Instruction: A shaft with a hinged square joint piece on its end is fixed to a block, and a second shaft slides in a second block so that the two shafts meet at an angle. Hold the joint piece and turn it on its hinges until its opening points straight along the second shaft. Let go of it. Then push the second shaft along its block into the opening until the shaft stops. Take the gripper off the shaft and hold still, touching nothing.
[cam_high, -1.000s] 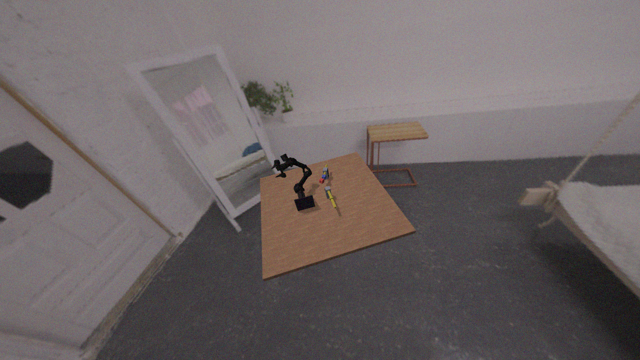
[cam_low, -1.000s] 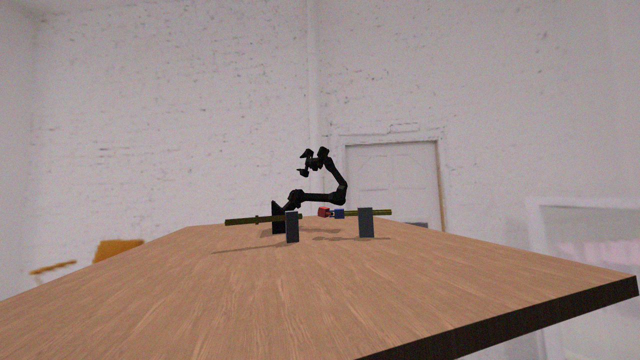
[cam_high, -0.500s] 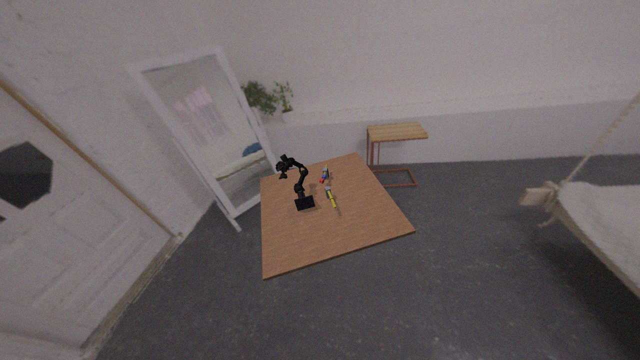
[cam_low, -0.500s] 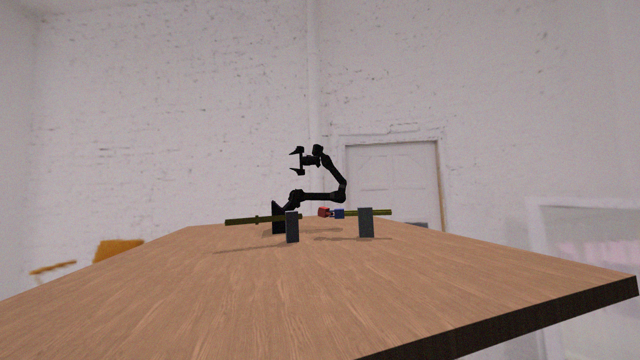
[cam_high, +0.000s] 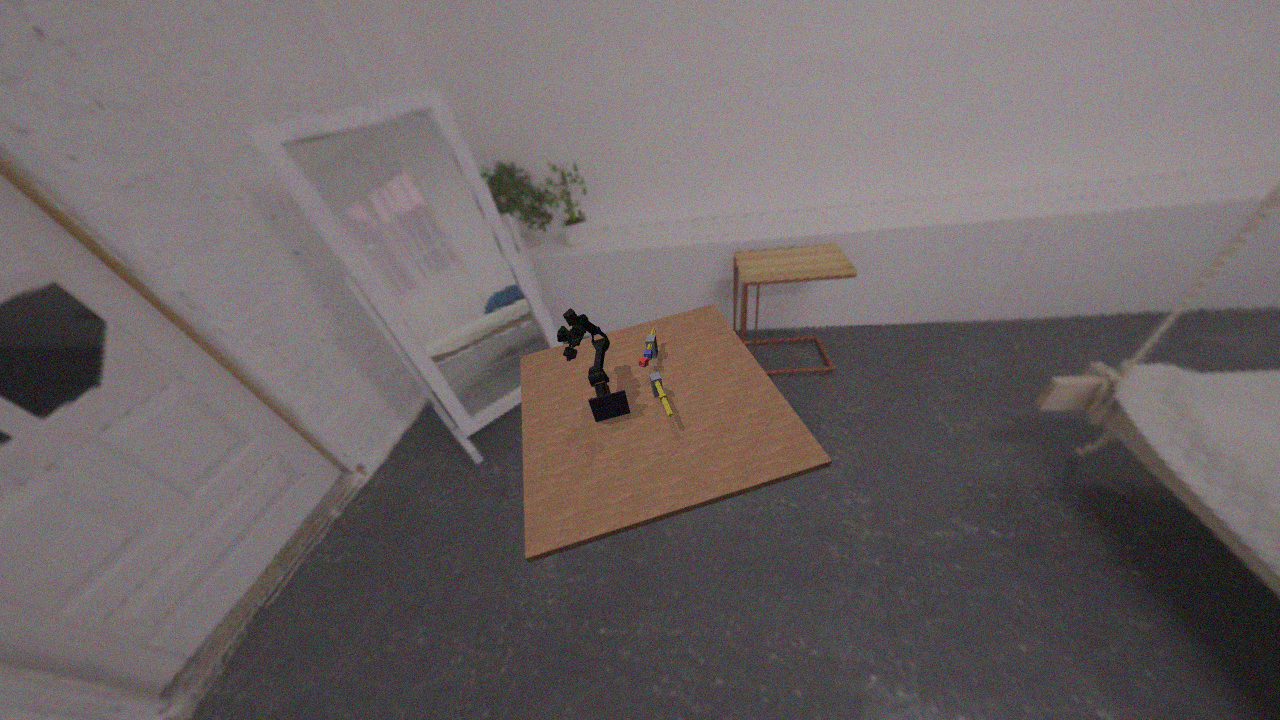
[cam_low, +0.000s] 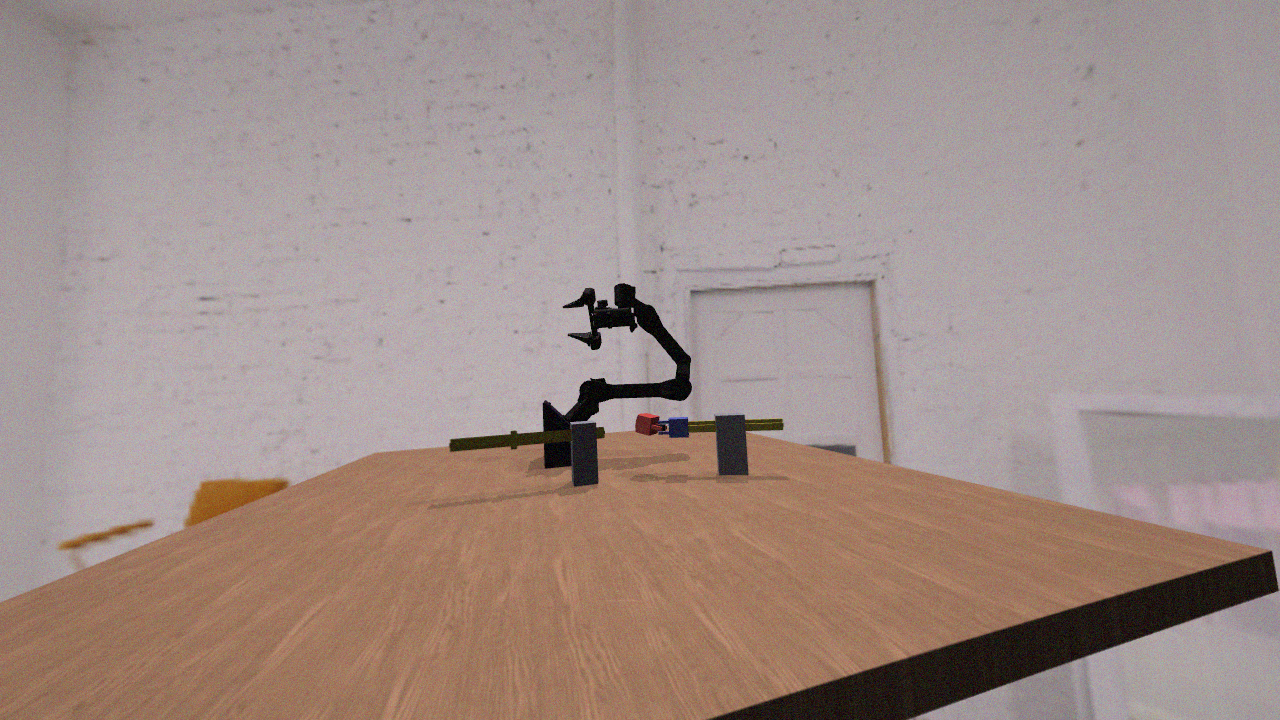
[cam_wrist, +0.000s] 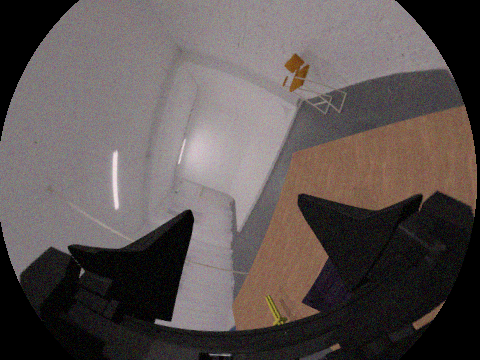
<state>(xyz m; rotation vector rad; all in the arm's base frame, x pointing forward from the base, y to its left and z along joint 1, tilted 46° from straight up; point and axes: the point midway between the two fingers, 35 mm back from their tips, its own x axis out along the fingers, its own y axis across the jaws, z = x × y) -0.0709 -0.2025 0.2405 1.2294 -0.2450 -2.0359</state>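
The red joint piece is 340 mm ahead of my gripper tip, 300 mm below it and 170 mm to the left of it.
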